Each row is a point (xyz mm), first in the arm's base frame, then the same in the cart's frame.
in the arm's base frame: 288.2 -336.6 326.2
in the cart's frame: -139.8 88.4 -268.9
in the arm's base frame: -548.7 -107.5 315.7
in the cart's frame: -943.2 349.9 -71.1
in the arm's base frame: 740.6 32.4 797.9
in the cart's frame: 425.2 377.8 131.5
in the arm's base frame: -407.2 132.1 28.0
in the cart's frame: -850.4 617.5 -353.9
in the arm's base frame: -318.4 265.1 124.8
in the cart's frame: -734.6 733.9 -264.4
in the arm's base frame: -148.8 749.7 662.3
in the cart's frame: -424.0 1141.0 274.4
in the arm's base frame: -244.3 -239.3 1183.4
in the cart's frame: -471.6 99.5 689.0
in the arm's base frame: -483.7 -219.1 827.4
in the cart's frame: -779.0 173.2 398.2
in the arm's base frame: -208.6 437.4 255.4
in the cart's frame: -588.7 884.2 -142.3
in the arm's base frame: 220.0 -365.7 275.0
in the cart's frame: -219.0 68.5 -307.0
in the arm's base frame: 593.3 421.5 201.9
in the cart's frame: 181.0 843.4 -370.4
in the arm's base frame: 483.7 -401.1 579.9
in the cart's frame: 100.3 -14.8 -72.7
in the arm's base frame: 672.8 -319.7 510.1
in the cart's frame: 275.2 67.1 -172.4
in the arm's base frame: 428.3 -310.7 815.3
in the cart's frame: 101.9 47.8 177.7
